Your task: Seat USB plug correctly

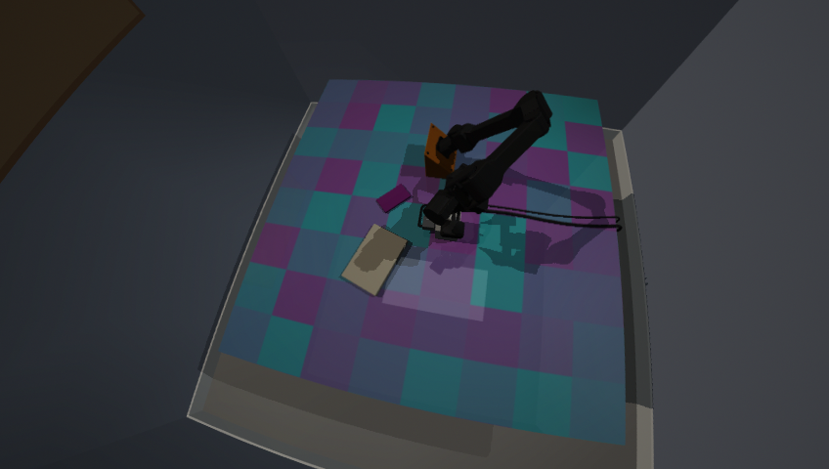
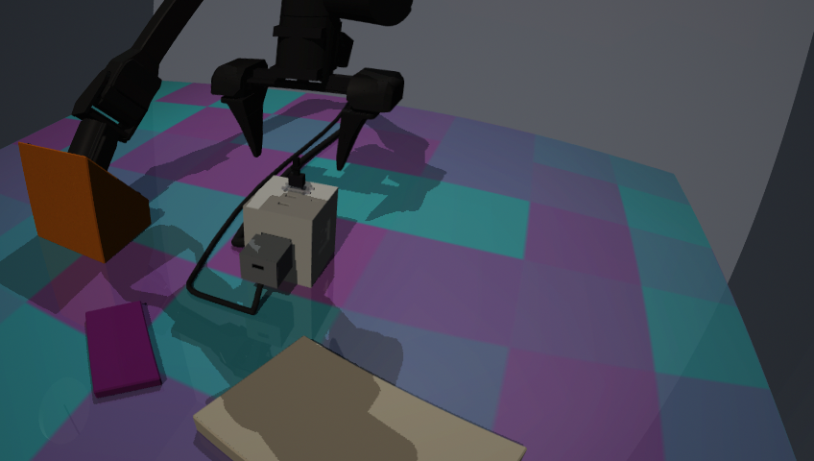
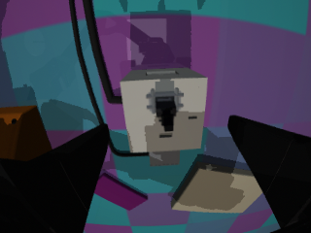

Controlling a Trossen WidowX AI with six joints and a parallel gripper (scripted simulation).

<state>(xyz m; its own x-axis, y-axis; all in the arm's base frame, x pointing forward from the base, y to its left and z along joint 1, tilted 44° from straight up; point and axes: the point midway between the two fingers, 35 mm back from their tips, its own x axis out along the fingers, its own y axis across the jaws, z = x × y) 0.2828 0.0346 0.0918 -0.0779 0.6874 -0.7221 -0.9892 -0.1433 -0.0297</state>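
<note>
My gripper tip is 2 cm above the black USB plug. From my gripper tip the other things lie so: flat beige slab 22 cm to the right, 16 cm ahead, 10 cm below; then USB socket 4 cm below, 1 cm to the left; then magenta block 23 cm to the right, 10 cm below, 7 cm behind.
</note>
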